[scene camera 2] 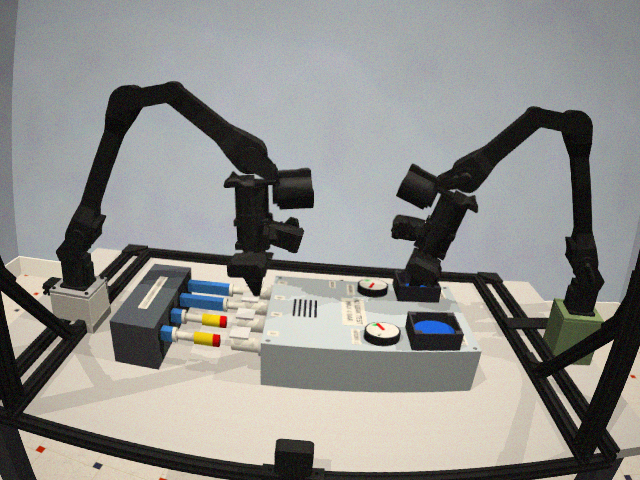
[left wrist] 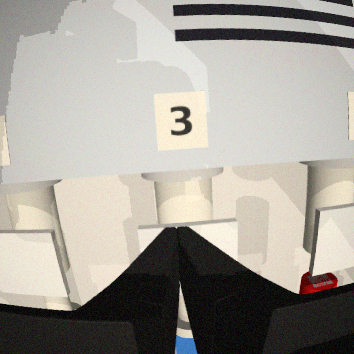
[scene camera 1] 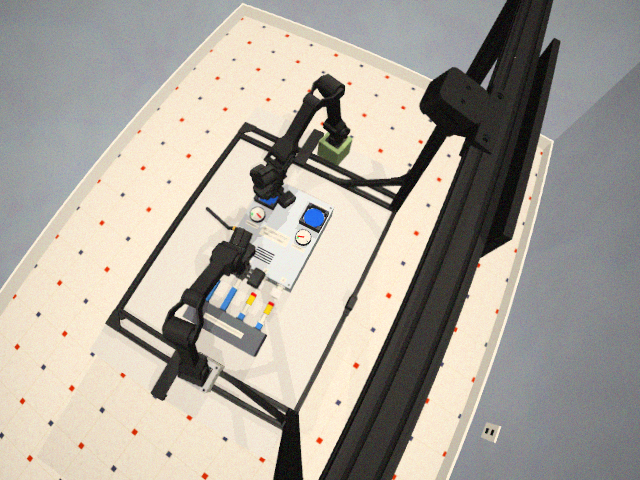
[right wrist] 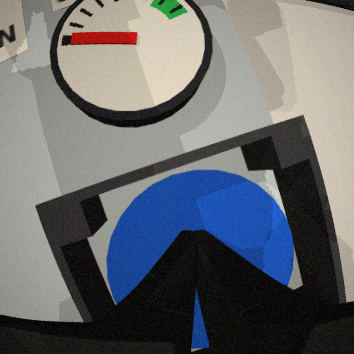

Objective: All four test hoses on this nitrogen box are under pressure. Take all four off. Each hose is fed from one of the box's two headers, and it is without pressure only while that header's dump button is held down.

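Frame: origin at the left arm's base, x ahead, y left, z up, level; centimetres.
Seen in the pictures: left gripper, fingertip midpoint: [scene camera 2: 257,295] [left wrist: 176,238]; right gripper, fingertip midpoint: [right wrist: 192,241]; left arm's base, link origin: [scene camera 2: 78,283] [scene camera 1: 199,372]; right arm's base, link origin: [scene camera 2: 578,309] [scene camera 1: 335,139].
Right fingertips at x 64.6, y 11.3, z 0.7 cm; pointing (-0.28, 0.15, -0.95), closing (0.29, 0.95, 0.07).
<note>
Pixels of each thing's top centre, then the offset from my right fingertips to it. "pt": a spot on its surface instead.
- white tab, surface spot: [left wrist: 150,238] pt dx -28.3, dy -5.0, dz -1.0 cm
- far blue dump button, top centre: [right wrist: 205,267] dx +1.1, dy +0.1, dz -0.1 cm
- far gauge, surface spot: [right wrist: 135,75] [scene camera 2: 380,285] pt dx -5.9, dy -0.2, dz +0.8 cm
- Hose 3, surface spot: [scene camera 2: 203,301] [scene camera 1: 231,298] pt dx -38.1, dy -7.4, dz -2.6 cm
- hose 4, surface spot: [scene camera 2: 209,287] pt dx -38.5, dy -0.4, dz -2.7 cm
- dark grey hose block, surface spot: [scene camera 2: 136,335] pt dx -46.4, dy -24.1, dz -2.5 cm
My left gripper [left wrist: 176,238] [scene camera 2: 255,292] is shut and empty, its fingertips at the white tab [left wrist: 150,238] of port 3. In scene camera 1 those fingertips are hidden. My right gripper [right wrist: 192,241] [scene camera 2: 423,282] is shut and empty, its tips against the far blue dump button [right wrist: 165,210]. The far gauge [right wrist: 135,75] [scene camera 2: 372,287] has its needle at the end mark, outside the green. The near gauge [scene camera 2: 382,333] [scene camera 1: 302,237] has its needle toward green. Hose 3 [scene camera 2: 203,301] [scene camera 1: 229,298] and hose 4 [scene camera 2: 209,287] show no yellow band and reach their ports. Two front hoses [scene camera 2: 210,320] [scene camera 2: 203,338] lie apart from theirs, yellow-and-red ends exposed.
The nitrogen box [scene camera 2: 361,369] [scene camera 1: 289,268] lies at mid-table. The near blue button [scene camera 2: 434,327] [scene camera 1: 313,217] sits in a black guard. A dark grey hose block [scene camera 2: 136,335] [scene camera 1: 235,335] stands beside the left arm's base. Black frame rails [scene camera 2: 155,444] surround the work area.
</note>
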